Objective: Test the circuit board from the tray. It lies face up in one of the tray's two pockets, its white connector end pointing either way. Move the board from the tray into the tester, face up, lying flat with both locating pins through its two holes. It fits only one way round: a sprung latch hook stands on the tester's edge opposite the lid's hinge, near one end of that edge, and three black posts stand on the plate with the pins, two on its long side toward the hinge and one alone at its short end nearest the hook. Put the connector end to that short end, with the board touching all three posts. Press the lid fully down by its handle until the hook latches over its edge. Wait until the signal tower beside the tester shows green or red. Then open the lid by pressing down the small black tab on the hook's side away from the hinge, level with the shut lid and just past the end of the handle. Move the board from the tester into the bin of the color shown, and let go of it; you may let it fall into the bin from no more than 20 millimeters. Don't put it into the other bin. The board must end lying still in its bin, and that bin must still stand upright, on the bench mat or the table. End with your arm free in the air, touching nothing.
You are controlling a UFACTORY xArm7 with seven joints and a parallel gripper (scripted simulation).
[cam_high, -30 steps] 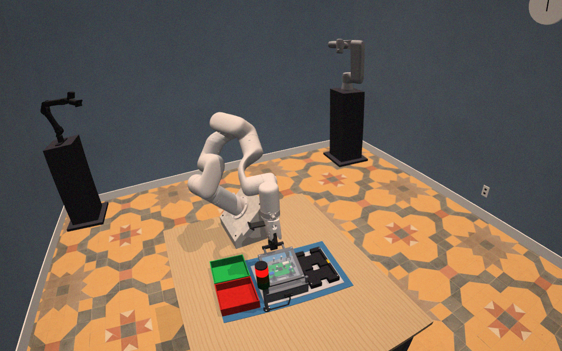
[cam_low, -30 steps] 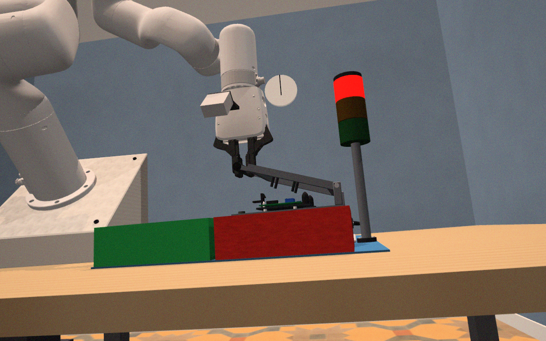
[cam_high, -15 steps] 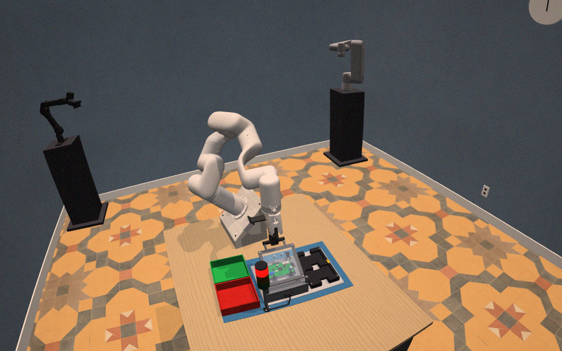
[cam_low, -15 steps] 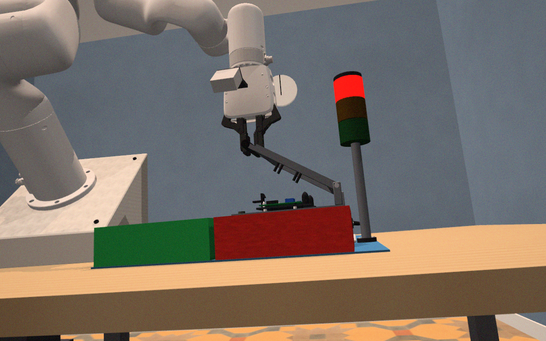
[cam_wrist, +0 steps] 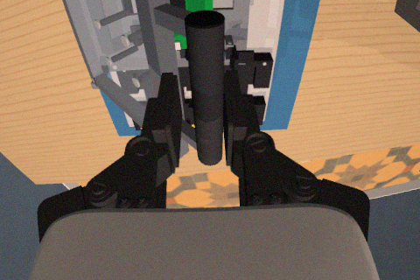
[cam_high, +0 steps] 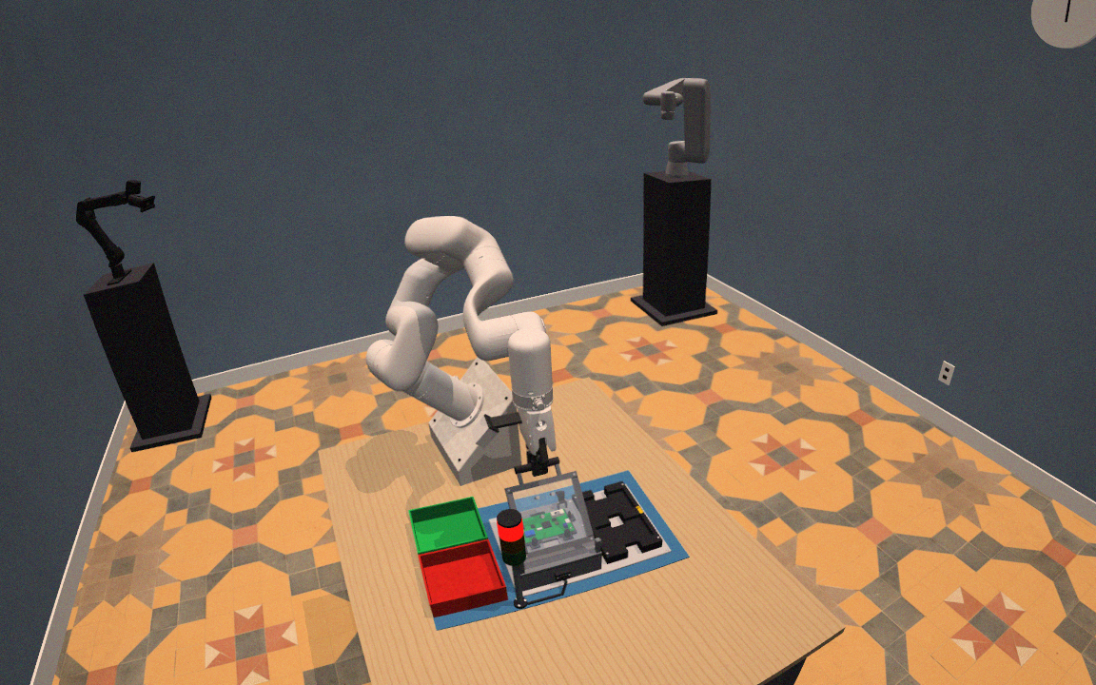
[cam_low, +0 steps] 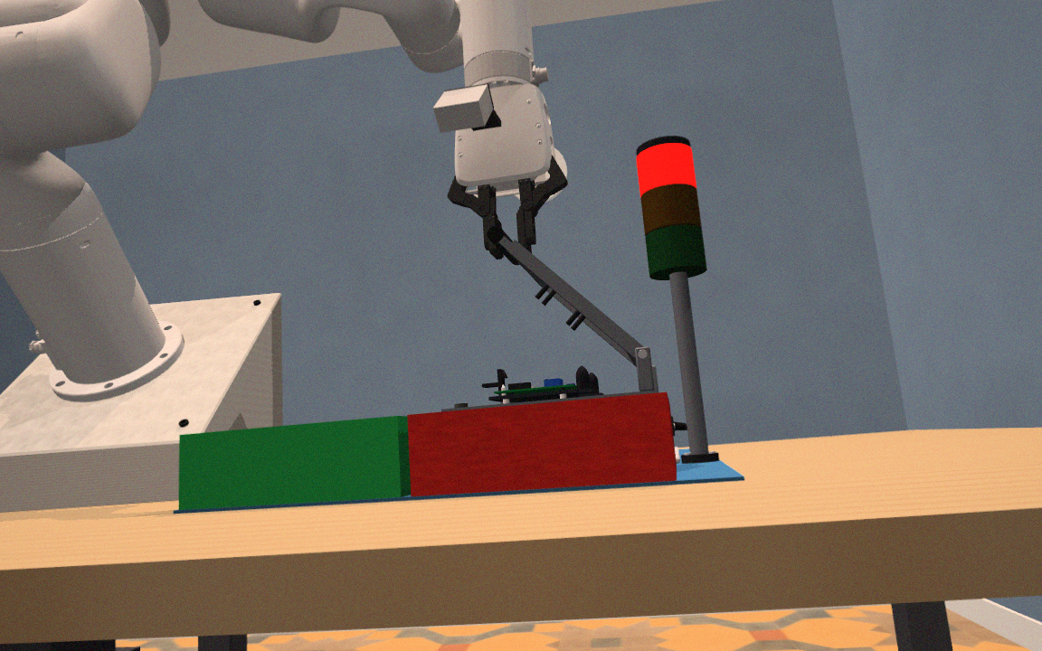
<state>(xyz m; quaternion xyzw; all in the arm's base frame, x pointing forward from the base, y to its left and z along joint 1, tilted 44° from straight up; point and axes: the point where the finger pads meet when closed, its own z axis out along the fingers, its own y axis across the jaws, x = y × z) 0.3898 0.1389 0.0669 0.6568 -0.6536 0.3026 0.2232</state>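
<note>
My gripper is now 20 mm short of the green circuit board and 160 mm above it. The rest, counted from my hand: tester plate 30 mm ahead, 160 mm below; tester lid 60 mm ahead, 80 mm below; black latch tab 40 mm behind, 60 mm to the left, 150 mm below.
</note>
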